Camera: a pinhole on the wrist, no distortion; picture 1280 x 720 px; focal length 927.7 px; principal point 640.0 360.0 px. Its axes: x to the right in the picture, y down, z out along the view. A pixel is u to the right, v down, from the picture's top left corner.
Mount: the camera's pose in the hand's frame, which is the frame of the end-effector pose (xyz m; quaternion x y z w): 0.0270 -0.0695 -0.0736 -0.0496 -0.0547 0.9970 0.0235
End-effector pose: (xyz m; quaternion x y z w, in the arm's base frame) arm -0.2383 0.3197 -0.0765 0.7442 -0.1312 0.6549 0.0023
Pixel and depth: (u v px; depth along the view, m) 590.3 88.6 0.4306
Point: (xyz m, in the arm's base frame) 0.1203 0.2448 -0.1191
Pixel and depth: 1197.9 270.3 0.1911
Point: -0.1330 0.3847 -0.1838
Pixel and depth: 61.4 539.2 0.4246
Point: 0.1830 0.4121 0.1451
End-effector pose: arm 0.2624 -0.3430 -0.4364 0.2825 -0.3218 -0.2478 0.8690
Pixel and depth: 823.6 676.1 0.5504
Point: -0.2188 -0.6215 -0.4198
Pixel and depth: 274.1 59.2 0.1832
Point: 0.2246 -0.4581 -0.3470
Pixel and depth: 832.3 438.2 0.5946
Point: -0.2349 -0.5376 -0.3025
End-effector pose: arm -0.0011 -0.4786 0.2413 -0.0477 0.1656 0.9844 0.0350
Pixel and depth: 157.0 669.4 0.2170
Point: -0.1120 -0.2645 0.3096
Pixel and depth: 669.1 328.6 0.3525
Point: 0.0034 -0.2997 0.4717
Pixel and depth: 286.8 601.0 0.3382
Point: -0.1221 -0.1975 0.4124
